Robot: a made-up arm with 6 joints.
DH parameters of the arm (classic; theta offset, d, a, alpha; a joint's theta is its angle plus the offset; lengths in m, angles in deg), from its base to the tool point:
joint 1: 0 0.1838 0 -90
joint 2: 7.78 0 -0.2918 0
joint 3: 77.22 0 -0.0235 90
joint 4: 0 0.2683 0 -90
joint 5: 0 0 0.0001 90
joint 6: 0 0.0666 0 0
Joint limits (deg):
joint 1: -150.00..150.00
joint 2: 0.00..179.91
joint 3: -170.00..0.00
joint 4: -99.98..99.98
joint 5: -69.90..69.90
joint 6: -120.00..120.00
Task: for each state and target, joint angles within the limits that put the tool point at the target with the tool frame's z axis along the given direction. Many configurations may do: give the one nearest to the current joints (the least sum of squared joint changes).
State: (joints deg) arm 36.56 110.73 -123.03 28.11 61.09 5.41
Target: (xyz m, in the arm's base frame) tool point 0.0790 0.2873 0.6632 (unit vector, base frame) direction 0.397 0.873 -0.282
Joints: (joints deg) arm 77.09 97.00 -140.36 -12.17 65.56 5.41
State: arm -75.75 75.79 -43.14 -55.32 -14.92 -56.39
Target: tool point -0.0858 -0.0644 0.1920 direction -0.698 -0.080 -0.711
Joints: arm -123.56 67.40 -0.12 -97.41 32.83 -56.39
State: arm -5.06 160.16 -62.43 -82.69 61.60 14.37
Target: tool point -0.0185 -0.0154 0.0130 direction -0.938 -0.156 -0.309
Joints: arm -6.37 179.78 -14.31 -86.79 15.05 14.37
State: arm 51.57 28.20 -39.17 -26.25 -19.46 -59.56
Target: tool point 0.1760 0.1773 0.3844 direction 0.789 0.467 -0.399
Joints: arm 49.85 67.90 -46.00 -66.70 19.19 -59.56
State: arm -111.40 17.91 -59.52 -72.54 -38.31 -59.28
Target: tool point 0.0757 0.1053 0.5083 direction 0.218 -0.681 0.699
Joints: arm -112.13 0.12 -52.12 -99.83 -27.73 -59.28
